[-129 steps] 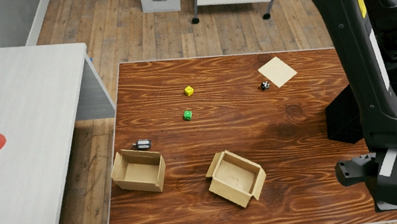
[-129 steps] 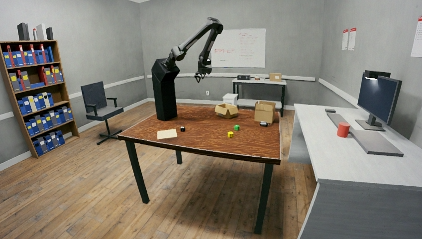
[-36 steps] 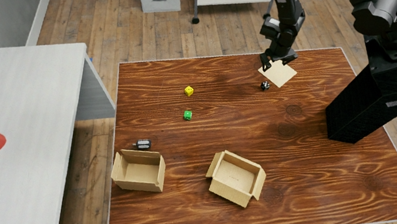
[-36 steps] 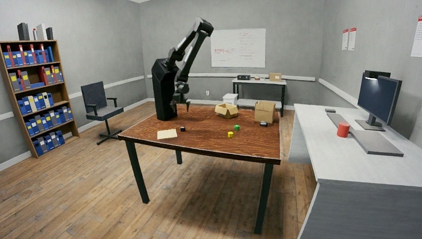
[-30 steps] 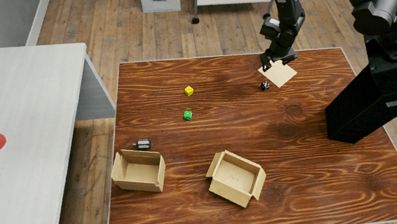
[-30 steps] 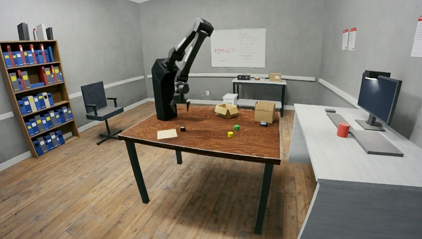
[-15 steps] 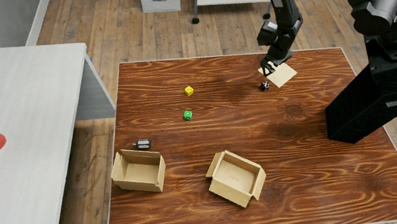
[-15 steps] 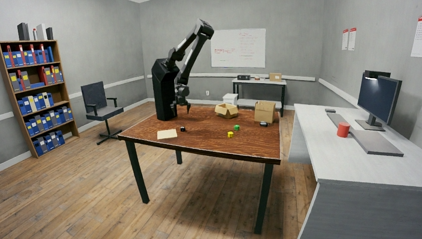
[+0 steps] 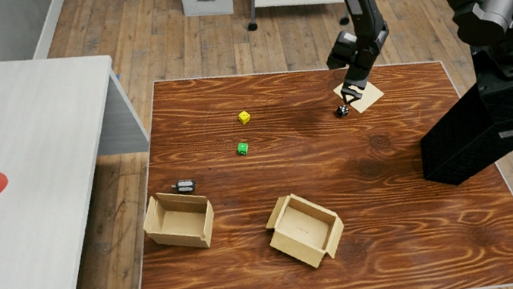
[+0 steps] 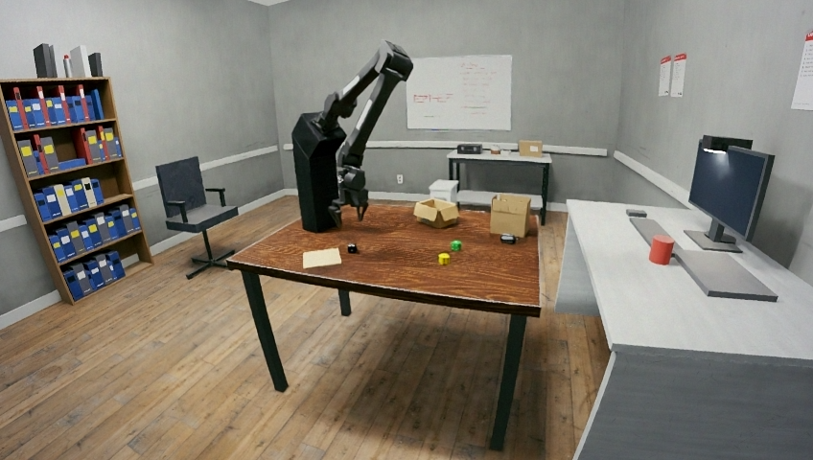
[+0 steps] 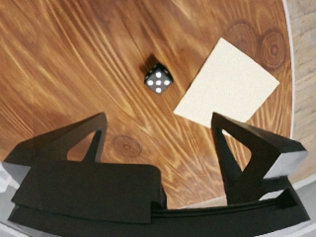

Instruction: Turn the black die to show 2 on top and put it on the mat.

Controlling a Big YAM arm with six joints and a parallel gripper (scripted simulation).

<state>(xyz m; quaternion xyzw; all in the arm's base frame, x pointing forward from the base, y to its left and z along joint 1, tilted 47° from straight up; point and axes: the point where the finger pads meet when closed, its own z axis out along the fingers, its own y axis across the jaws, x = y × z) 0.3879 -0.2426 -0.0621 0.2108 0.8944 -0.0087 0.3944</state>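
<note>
Now: the black die 110 mm below my hand. Round my hand: yellow die: 360 mm ahead, 110 mm below, 20 mm to the right; then mat: 120 mm below, 100 mm behind, 80 mm to the right; then green die: 390 mm ahead, 110 mm below, 100 mm to the left.
</note>
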